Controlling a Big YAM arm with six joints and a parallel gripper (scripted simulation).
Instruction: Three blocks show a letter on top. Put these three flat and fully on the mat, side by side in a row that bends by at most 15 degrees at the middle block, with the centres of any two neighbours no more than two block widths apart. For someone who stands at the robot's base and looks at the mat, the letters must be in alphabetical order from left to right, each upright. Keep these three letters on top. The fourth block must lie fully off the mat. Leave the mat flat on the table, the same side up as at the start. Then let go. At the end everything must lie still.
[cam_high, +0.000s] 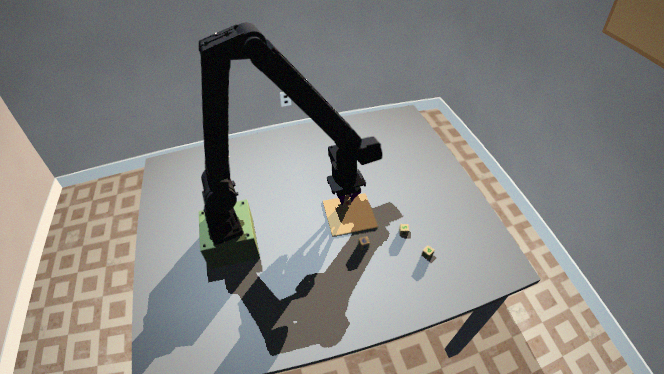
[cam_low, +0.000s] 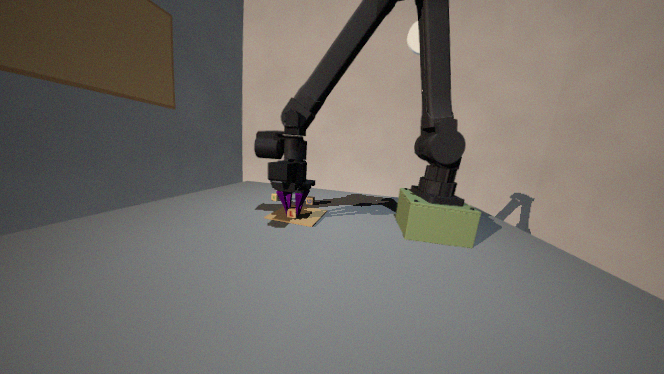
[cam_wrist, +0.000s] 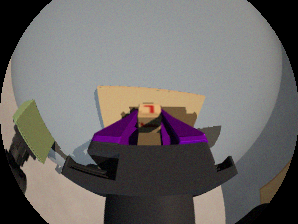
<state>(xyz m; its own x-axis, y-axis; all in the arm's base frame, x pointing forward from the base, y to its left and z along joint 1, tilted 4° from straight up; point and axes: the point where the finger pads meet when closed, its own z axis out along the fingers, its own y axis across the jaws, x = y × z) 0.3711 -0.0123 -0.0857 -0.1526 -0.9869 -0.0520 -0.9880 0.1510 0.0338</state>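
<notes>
Now: hand 40 mm to the left of the tan mat, 20 mm above it and 10 mm past it. Also, from my hand: block: 280 mm to the right, 120 mm ahead, 10 mm below.
</notes>
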